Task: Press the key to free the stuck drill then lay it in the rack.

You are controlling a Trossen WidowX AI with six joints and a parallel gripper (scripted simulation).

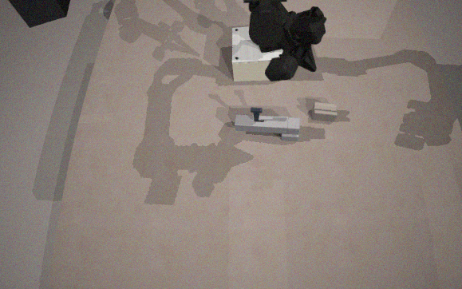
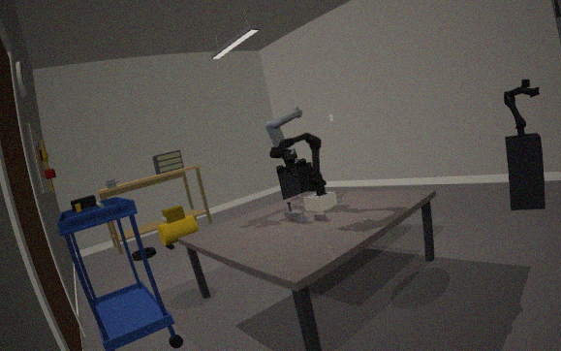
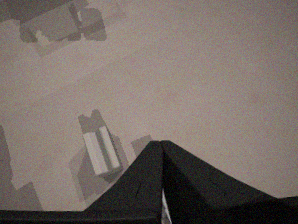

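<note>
Now: gripper tip 200 mm above the dark blue T-shaped key, 120 mm to the left of it and 20 mm past it. The rest, counted from my gripper tip: drill 240 mm below, 70 mm to the right, 10 mm behind; then grey fixture 250 mm below, 90 mm to the right, 10 mm behind.
</note>
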